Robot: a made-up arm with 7 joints. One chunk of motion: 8 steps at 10 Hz.
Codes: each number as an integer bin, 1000 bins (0 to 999) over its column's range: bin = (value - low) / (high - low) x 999, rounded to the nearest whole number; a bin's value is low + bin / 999 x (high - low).
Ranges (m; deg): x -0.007..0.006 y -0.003..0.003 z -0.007..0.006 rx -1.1..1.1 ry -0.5..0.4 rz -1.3..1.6
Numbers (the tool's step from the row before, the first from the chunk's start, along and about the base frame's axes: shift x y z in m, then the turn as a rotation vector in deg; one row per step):
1: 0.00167 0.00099 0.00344 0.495 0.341 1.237
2: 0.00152 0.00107 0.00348 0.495 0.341 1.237
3: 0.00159 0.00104 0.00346 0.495 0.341 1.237
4: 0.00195 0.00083 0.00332 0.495 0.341 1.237
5: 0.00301 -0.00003 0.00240 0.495 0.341 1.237
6: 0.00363 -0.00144 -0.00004 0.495 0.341 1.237
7: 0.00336 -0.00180 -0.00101 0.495 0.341 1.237
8: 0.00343 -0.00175 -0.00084 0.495 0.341 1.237
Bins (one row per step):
1: 666 664 802 724 934 874
2: 655 678 805 724 934 874
3: 660 673 804 724 934 874
4: 688 638 793 724 934 874
5: 769 495 722 724 934 874
6: 817 260 535 724 934 874
7: 796 200 460 724 934 874
8: 802 208 473 724 934 874

